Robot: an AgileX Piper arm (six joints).
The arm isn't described. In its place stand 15 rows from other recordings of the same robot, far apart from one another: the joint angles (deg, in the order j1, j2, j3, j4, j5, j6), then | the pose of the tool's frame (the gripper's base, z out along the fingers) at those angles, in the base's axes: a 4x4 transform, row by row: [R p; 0 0 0 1], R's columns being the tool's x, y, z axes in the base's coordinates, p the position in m.
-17.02 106.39 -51.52 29.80 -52.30 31.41 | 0.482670 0.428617 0.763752 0.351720; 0.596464 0.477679 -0.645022 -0.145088; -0.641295 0.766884 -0.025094 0.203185; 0 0 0 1
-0.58 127.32 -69.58 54.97 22.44 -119.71 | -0.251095 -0.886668 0.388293 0.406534; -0.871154 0.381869 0.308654 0.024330; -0.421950 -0.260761 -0.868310 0.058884; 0 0 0 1
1.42 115.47 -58.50 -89.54 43.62 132.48 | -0.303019 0.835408 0.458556 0.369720; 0.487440 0.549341 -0.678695 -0.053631; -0.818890 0.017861 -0.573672 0.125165; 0 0 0 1
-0.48 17.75 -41.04 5.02 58.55 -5.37 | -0.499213 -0.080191 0.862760 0.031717; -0.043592 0.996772 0.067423 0.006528; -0.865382 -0.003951 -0.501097 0.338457; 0 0 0 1
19.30 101.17 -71.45 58.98 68.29 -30.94 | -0.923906 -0.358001 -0.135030 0.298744; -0.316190 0.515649 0.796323 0.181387; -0.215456 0.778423 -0.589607 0.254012; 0 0 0 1
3.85 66.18 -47.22 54.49 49.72 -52.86 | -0.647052 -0.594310 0.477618 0.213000; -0.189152 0.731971 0.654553 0.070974; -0.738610 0.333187 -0.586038 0.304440; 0 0 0 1
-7.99 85.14 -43.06 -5.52 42.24 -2.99 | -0.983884 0.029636 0.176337 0.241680; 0.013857 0.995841 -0.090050 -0.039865; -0.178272 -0.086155 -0.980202 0.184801; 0 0 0 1
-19.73 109.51 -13.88 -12.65 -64.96 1.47 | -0.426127 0.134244 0.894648 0.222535; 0.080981 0.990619 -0.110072 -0.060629; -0.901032 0.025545 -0.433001 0.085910; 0 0 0 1
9.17 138.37 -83.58 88.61 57.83 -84.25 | -0.809623 -0.555696 0.188977 0.427283; -0.101125 0.449212 0.887684 0.146978; -0.578173 0.699579 -0.419887 0.066219; 0 0 0 1
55.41 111.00 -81.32 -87.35 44.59 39.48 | -0.008281 -0.349317 0.936968 0.297740; -0.927431 0.353043 0.123423 0.319348; -0.373904 -0.867951 -0.326891 0.258319; 0 0 0 1
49.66 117.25 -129.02 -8.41 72.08 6.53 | -0.578006 -0.665293 0.472541 0.300236; -0.575872 0.742829 0.341434 0.333963; -0.578171 -0.074772 -0.812483 0.375826; 0 0 0 1
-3.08 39.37 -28.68 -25.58 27.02 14.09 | -0.533693 0.139822 0.834039 0.133688; -0.124991 0.962364 -0.241316 -0.025069; -0.836390 -0.233036 -0.496131 0.283839; 0 0 0 1
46.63 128.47 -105.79 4.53 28.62 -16.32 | -0.325308 -0.833171 0.447213 0.350743; -0.655395 0.539576 0.528503 0.376303; -0.681639 -0.121175 -0.721585 0.199192; 0 0 0 1
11.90 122.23 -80.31 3.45 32.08 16.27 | -0.933936 0.095004 0.344584 0.419769; 0.139009 0.984679 0.105278 0.091431; -0.329303 0.146223 -0.932833 0.123342; 0 0 0 1
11.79 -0.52 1.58 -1.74 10.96 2.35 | -0.121833 -0.197361 0.972731 0.055146; -0.013989 0.980276 0.197140 0.010974; -0.992452 0.010411 -0.122191 0.187078; 0 0 0 1
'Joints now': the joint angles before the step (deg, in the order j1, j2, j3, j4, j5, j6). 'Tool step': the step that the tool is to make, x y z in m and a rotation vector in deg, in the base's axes. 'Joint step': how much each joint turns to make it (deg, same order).
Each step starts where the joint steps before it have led.
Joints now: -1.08, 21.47, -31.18, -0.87, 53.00, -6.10
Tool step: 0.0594, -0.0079, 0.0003, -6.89, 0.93, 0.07
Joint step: -0.04, 15.62, -1.34, -6.87, -13.49, -0.01
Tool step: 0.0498, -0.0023, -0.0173, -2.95, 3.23, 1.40
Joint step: 0.04, 13.81, -0.96, -4.03, -9.71, 1.07
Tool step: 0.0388, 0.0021, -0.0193, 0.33, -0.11, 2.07
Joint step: 0.01, 10.69, -0.74, -0.45, -10.26, 0.16
